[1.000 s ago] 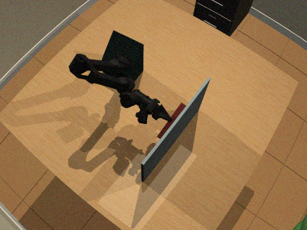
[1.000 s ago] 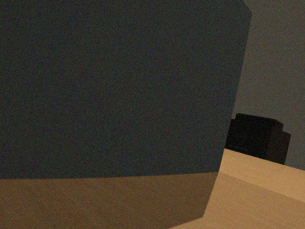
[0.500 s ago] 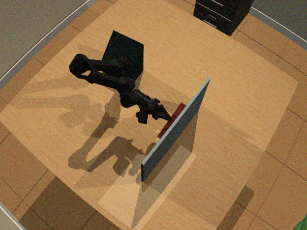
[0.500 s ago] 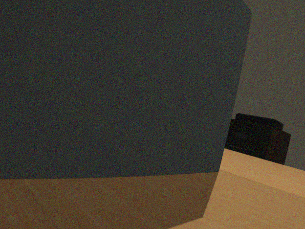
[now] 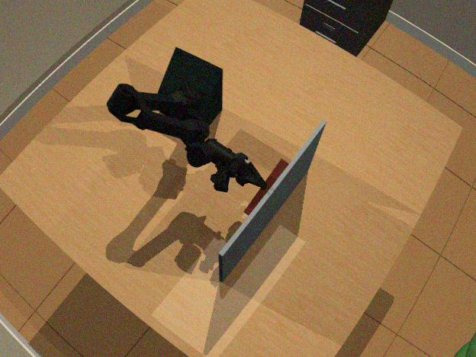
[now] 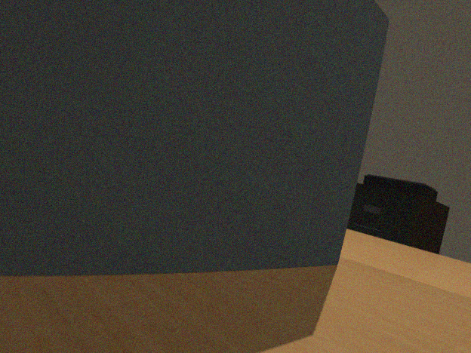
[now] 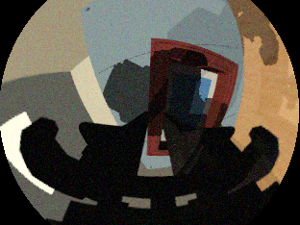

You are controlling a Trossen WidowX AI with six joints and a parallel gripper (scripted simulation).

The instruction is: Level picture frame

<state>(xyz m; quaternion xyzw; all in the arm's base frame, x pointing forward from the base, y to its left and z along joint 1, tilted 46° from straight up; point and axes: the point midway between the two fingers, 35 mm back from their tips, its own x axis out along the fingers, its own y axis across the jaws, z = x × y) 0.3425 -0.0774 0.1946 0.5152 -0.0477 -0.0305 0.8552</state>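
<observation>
The red picture frame is 10 mm ahead of my gripper tip, 10 mm to the left of it and 50 mm below it. Round my gripper tip: grey wall panel 20 mm ahead, 10 mm to the right, 70 mm below.
</observation>
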